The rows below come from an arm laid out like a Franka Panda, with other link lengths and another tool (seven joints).
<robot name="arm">
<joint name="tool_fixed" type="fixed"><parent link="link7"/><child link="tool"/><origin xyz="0.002 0.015 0.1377" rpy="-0.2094 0 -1.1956"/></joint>
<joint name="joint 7" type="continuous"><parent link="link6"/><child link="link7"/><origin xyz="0.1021 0 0" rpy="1.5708 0 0"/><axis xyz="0 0 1"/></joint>
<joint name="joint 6" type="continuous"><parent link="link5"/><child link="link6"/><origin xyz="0 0 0" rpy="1.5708 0 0"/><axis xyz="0 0 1"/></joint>
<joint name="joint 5" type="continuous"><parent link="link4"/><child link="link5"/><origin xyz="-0.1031 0.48 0" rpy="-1.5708 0 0"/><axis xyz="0 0 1"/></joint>
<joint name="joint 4" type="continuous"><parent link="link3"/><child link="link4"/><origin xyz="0.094 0 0" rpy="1.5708 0 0"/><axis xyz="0 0 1"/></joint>
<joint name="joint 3" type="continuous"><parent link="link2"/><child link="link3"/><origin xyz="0 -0.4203 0" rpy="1.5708 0 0"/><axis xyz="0 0 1"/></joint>
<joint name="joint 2" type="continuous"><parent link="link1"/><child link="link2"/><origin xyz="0 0 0" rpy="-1.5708 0 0"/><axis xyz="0 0 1"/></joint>
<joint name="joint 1" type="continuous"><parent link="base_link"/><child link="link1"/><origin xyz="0 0 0.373" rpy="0 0 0"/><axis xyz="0 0 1"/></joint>
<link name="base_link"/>
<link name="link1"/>
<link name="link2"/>
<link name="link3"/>
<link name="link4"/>
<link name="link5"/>
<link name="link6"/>
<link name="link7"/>
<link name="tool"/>
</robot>
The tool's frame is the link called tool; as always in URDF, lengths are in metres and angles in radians. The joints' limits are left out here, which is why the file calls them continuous.
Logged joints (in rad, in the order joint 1, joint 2, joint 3, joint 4, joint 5, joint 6, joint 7), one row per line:
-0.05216, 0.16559, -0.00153, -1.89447, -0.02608, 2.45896, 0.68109
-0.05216, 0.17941, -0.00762, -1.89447, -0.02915, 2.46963, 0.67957
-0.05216, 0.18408, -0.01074, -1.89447, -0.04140, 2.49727, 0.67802
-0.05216, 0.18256, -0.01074, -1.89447, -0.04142, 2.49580, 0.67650
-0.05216, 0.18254, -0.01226, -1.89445, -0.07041, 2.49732, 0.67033
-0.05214, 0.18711, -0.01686, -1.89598, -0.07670, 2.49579, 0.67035
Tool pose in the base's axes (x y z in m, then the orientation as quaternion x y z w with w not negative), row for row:
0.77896, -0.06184, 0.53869, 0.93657, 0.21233, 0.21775, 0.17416
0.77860, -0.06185, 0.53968, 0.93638, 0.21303, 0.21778, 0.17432
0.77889, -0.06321, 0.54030, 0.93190, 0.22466, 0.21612, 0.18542
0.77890, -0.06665, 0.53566, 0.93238, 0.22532, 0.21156, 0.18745
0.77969, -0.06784, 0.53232, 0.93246, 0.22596, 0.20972, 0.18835
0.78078, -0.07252, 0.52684, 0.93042, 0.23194, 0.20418, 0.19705
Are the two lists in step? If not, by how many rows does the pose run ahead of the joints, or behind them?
The pose runs 2 rows ahead of the joints: the pose in row i belongs to the joints in row i + 2.
